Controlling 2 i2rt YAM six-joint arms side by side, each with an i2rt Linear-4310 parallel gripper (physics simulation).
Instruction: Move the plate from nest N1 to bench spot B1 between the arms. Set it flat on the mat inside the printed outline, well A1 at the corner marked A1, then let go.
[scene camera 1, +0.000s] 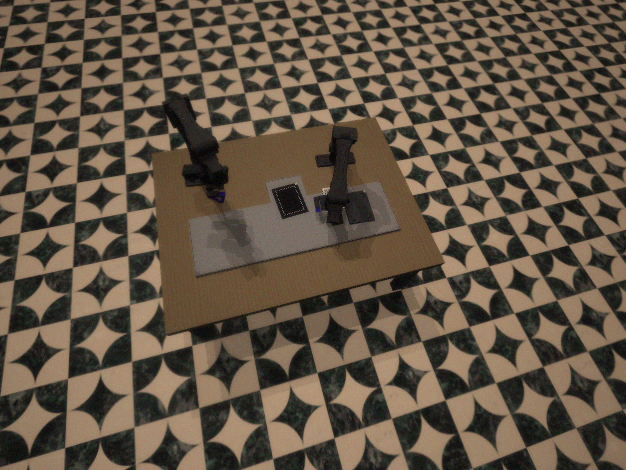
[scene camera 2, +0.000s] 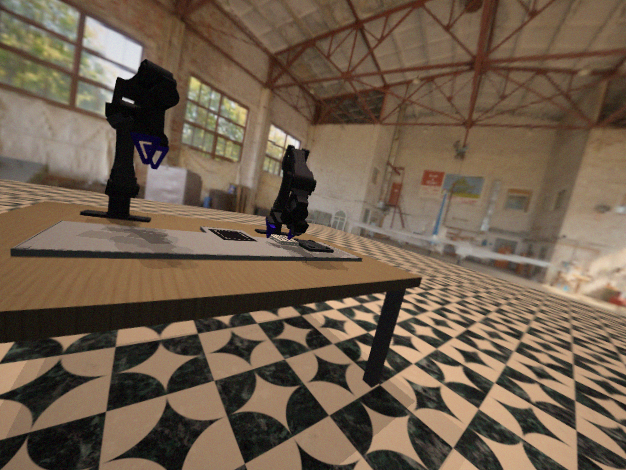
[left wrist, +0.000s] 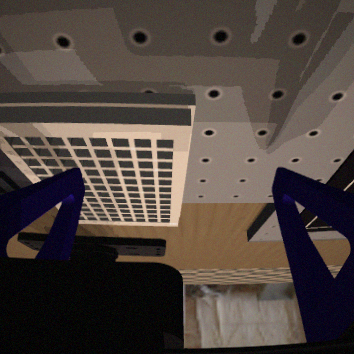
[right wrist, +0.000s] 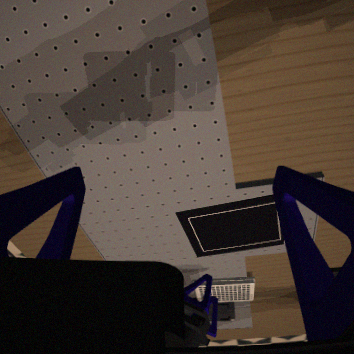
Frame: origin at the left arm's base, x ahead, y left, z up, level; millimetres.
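Where they show: left gripper, fingertip midpoint: (scene camera 2: 278, 238) (left wrist: 177, 177) (right wrist: 211, 286); right gripper, fingertip midpoint: (scene camera 1: 222, 193) (scene camera 2: 150, 166) (right wrist: 178, 176); left arm's base, link origin: (scene camera 2: 274, 233) (left wrist: 94, 242); right arm's base, link origin: (scene camera 2: 118, 217).
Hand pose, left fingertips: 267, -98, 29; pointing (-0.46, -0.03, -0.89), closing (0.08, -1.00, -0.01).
Each offset is from my left fingertips to the top centre of the thing, as dx, dy, dz. Level surfaces: height alone.
The white gridded plate @(-25, +37, -2) (scene camera 2: 281, 238) (left wrist: 177, 195) (right wrist: 232, 291) lies in a dark nest. In scene camera 1 my left arm hides most of it. My left gripper (scene camera 2: 280, 233) (left wrist: 177, 177) is open and low over the plate. In the left wrist view one finger overlaps the plate's image and the other stands to its right; no plate is held. My right gripper (scene camera 1: 218, 196) (scene camera 2: 150, 151) (right wrist: 178, 176) is open and empty, high above the bench. The black mat @(dz -14) (scene camera 1: 289, 200) (scene camera 2: 232, 234) (right wrist: 237, 227) has a printed outline; the A1 mark is unreadable.
A grey perforated board @(dz -16) (scene camera 1: 273, 237) (scene camera 2: 192, 247) (right wrist: 150, 175) lies on the wooden table @(dz -29) (scene camera 1: 242, 293) (scene camera 2: 202, 283). A dark flat block @(+34, +143, +2) (scene camera 1: 360, 206) (scene camera 2: 316, 245) lies beside the plate, on the side away from the mat. My left arm reaches over the board.
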